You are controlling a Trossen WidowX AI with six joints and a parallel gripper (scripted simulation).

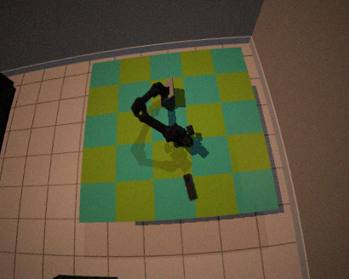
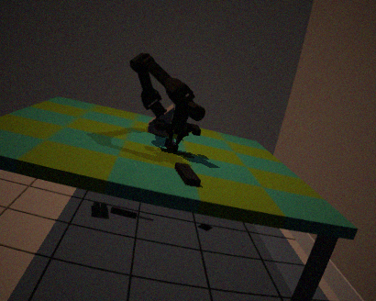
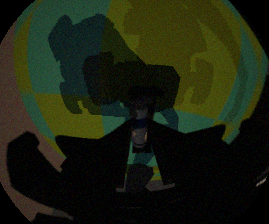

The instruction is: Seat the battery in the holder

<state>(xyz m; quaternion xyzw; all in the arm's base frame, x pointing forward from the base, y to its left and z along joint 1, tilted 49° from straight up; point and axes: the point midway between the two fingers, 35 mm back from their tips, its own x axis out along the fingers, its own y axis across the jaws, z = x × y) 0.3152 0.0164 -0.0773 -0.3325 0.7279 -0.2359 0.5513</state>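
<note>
Now: gripper tip 10 mm below the battery.
</note>
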